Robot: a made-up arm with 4 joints.
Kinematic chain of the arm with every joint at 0, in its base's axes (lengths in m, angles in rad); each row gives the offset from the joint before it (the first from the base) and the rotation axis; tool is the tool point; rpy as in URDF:
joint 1: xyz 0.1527 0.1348 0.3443 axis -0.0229 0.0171 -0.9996
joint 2: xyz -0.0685 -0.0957 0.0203 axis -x
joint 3: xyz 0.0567 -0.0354 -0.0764 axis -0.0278 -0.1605 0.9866
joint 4: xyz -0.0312 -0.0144 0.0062 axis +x
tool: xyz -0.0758 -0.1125 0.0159 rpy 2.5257 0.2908 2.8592
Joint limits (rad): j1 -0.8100..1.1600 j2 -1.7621..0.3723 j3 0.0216..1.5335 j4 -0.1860..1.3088
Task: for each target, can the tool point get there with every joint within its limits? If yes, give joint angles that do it. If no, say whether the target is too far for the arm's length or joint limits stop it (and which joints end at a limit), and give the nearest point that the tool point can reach.
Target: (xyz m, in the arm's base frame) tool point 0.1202 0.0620 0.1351
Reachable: yes | joints 0.4856 -0.9985 0.8655 0.7728
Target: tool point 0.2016 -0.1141 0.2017
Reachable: yes | joints 0.0203 0.0172 1.3426 1.1209
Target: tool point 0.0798 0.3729 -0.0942
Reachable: no: too far | nearest point 0.0774 0.2081 0.1605 | short by 0.303 m
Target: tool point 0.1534 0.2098 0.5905
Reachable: no: joint limits stop it (at a limit: joint 2, joint 3, joint 4) | nearest point 0.1424 0.2846 0.3015 | short by 0.299 m
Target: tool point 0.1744 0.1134 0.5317
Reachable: no: joint limits stop it (at a limit: joint 2, joint 3, joint 4) | nearest point 0.3377 -0.0582 0.3943 | short by 0.274 m
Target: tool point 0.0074 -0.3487 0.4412
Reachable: no: too far | nearest point 0.0622 -0.1634 0.3705 | short by 0.206 m
